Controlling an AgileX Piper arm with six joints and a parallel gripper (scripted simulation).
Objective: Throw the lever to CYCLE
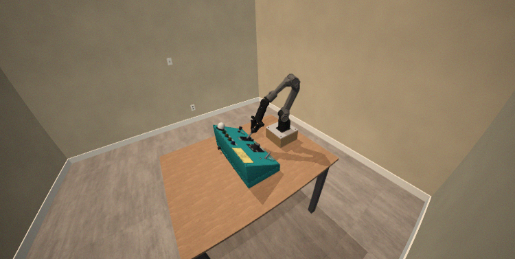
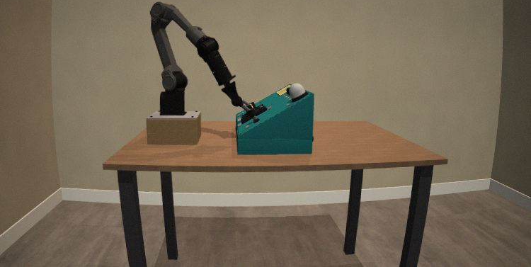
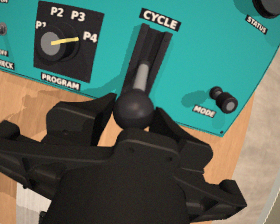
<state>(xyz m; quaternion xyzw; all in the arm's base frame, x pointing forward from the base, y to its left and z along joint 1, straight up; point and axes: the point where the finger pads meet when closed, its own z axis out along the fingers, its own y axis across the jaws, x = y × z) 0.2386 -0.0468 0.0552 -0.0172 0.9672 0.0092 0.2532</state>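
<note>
Now: hand 90 mm short of the teal console, 60 mm to the right of it and 60 mm above it. Round my hand: rotary selector: 110 mm to the left, 60 mm ahead, 40 mm below; toggle: 240 mm to the left, 40 mm below, 40 mm ahead.
</note>
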